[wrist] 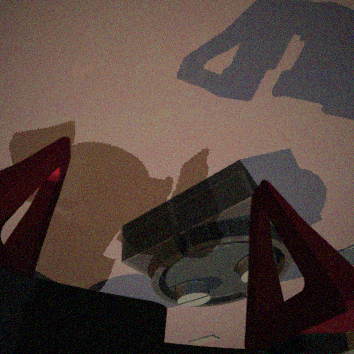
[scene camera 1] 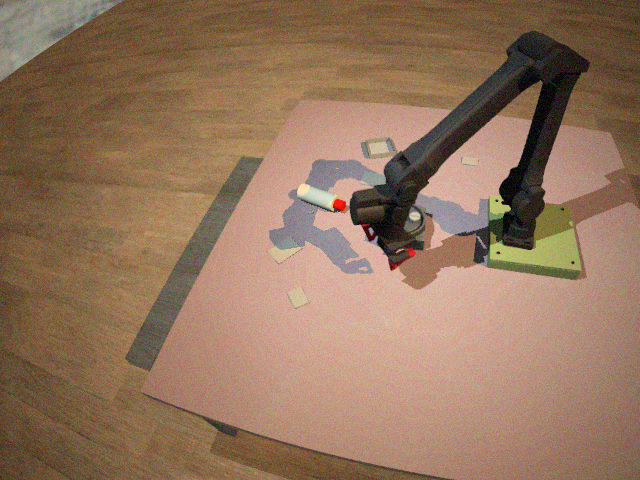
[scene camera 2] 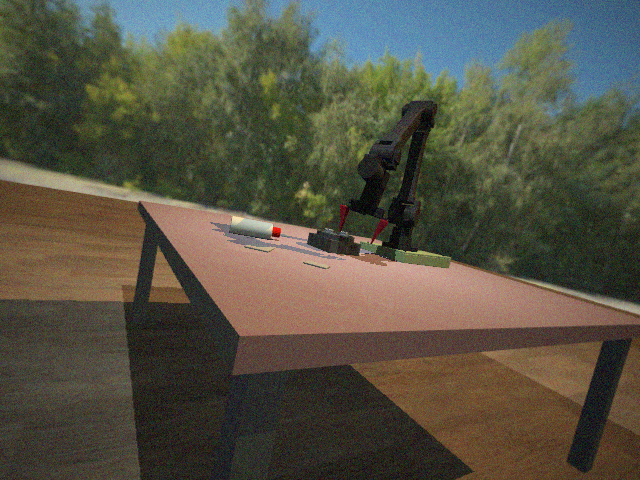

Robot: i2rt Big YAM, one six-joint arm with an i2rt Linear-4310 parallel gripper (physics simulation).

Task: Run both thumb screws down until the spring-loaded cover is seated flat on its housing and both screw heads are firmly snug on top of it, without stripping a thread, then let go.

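Where they show: gripper, fingertip midpoint: [wrist: 166, 167] [scene camera 1: 382, 254] [scene camera 2: 355, 237]; arm's base, link origin: [scene camera 1: 517, 232] [scene camera 2: 399, 248].
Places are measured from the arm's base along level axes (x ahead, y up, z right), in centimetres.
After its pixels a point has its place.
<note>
The dark housing [scene camera 1: 427, 221] {z -4.4, x 26.0, y 2.1 cm} [scene camera 2: 330, 242] {z -11.2, x 37.7, y -0.3 cm} [wrist: 190, 205] {z -10.8, x 32.6, y -1.5 cm} stands on the pink table. Its round grey cover [wrist: 220, 257] {z -7.2, x 33.1, y 1.8 cm} lies on top; whether it sits flat is too dark to tell. One pale thumb screw head [scene camera 1: 415, 215] {z -3.8, x 28.9, y 3.1 cm} [wrist: 194, 299] {z -4.0, x 29.1, y 3.1 cm} shows clearly. The other screw head [wrist: 244, 276] {z -5.3, x 34.3, y 3.1 cm} is partly hidden behind the right-hand finger in the wrist view. My gripper [scene camera 1: 385, 249] {z -18.8, x 34.5, y 3.1 cm} [scene camera 2: 356, 237] {z -18.8, x 34.5, y 3.1 cm} [wrist: 166, 167] {z -18.8, x 34.5, y 3.1 cm} is wide open and empty, its red fingers pointing down. In the wrist view the right-hand finger overlaps the housing and the left-hand finger is well off to its side. Contact cannot be told.
A white bottle with a red cap [scene camera 1: 317, 197] {z -1.0, x 58.3, y 0.8 cm} [scene camera 2: 252, 227] {z -1.5, x 59.4, y -0.6 cm} lies near the housing. Flat beige tiles [scene camera 1: 298, 297] {z -32.4, x 52.7, y -3.2 cm} [scene camera 2: 315, 265] {z -33.9, x 54.1, y -3.2 cm} and a small square frame [scene camera 1: 365, 148] {z 30.4, x 51.9, y -3.4 cm} lie on the table [scene camera 1: 361, 372] {z -47.4, x 31.7, y -3.5 cm} [scene camera 2: 413, 304] {z -57.3, x 46.2, y -3.5 cm}. The arm stands on a yellow-green base [scene camera 1: 553, 258] {z -7.5, x -10.1, y 0.6 cm} [scene camera 2: 423, 257] {z -10.9, x -2.3, y -0.6 cm}.
</note>
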